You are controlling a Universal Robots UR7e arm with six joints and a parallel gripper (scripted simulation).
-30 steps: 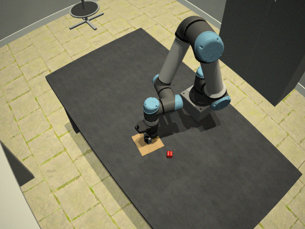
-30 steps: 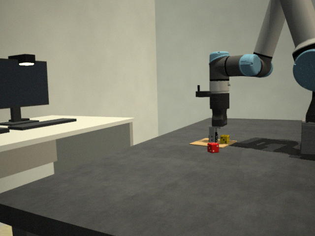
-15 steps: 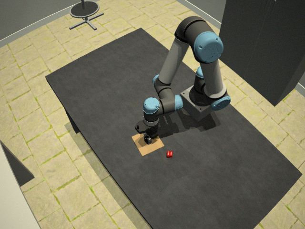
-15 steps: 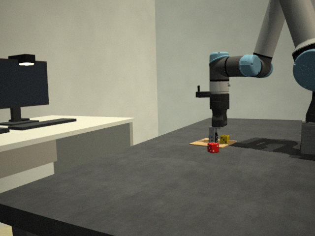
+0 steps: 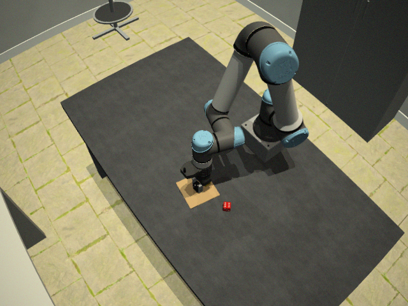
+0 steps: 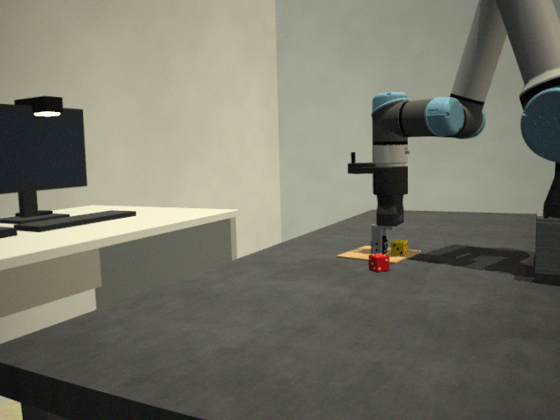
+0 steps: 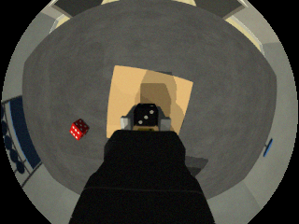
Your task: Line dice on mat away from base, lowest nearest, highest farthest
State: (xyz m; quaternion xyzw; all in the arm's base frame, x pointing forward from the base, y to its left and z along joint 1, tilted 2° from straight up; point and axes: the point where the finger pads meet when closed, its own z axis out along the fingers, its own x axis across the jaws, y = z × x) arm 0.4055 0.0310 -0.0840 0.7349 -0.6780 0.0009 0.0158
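The black die lies right at my hand. Also, from my hand: tan mat 20 mm below; then yellow die 40 mm behind; then red die 50 mm behind, 140 mm to the left, 10 mm below.
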